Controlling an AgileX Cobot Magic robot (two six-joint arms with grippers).
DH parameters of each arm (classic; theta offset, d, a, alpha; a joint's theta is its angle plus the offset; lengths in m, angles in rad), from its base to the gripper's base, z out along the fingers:
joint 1: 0 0.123 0 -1.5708
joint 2: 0.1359 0 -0.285 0
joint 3: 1.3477 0 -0.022 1.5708
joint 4: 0 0.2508 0 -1.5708
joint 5: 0 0 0.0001 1.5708
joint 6: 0 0.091 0 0
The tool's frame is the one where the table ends.
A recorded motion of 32 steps. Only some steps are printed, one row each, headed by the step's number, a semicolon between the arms.
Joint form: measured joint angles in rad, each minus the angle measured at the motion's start. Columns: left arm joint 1, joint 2, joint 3, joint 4, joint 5, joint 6; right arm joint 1, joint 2, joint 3, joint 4, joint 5, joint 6.
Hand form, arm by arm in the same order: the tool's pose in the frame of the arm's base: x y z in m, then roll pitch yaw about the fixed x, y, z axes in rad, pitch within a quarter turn. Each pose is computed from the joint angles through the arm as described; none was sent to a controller.
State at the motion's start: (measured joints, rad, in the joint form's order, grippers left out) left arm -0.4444 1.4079 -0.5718 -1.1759 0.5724 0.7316; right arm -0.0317 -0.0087 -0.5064 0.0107 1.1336 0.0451
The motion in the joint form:
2: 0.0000 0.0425 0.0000 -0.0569 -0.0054 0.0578; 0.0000 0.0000 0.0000 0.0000 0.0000 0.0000
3: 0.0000 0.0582 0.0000 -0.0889 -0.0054 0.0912; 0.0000 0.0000 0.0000 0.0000 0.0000 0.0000
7: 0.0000 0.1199 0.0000 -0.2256 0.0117 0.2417; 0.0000 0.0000 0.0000 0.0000 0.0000 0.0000
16: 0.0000 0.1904 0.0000 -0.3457 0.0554 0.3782; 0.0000 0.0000 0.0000 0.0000 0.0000 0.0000
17: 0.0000 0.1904 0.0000 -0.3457 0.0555 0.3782; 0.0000 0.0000 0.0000 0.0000 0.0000 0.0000
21: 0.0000 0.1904 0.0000 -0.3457 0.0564 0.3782; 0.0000 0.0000 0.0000 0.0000 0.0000 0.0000
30: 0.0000 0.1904 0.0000 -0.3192 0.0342 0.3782; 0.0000 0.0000 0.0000 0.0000 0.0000 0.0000
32: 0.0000 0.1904 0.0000 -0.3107 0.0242 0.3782; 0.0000 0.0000 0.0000 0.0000 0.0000 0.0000
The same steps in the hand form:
2: 0.1957 -0.1443 0.1790 -2.4515 0.3470 3.0501; -0.0101 0.0012 0.2732 3.0478 1.0369 3.0123
3: 0.1972 -0.1456 0.1763 -2.4443 0.3459 3.0514; -0.0101 0.0012 0.2732 3.0478 1.0369 3.0123
7: 0.2023 -0.1512 0.1661 -2.4057 0.3474 3.0482; -0.0101 0.0012 0.2732 3.0478 1.0369 3.0123
16: 0.2059 -0.1573 0.1538 -2.3595 0.3338 3.0377; -0.0101 0.0012 0.2732 3.0478 1.0369 3.0123
17: 0.2059 -0.1573 0.1538 -2.3594 0.3338 3.0377; -0.0101 0.0012 0.2732 3.0478 1.0369 3.0123
21: 0.2058 -0.1573 0.1538 -2.3587 0.3335 3.0374; -0.0101 0.0012 0.2732 3.0478 1.0369 3.0123
30: 0.2063 -0.1556 0.1521 -2.3919 0.3457 3.0180; -0.0101 0.0012 0.2732 3.0478 1.0369 3.0123
32: 0.2066 -0.1549 0.1515 -2.4048 0.3505 3.0126; -0.0101 0.0012 0.2732 3.0478 1.0369 3.0123

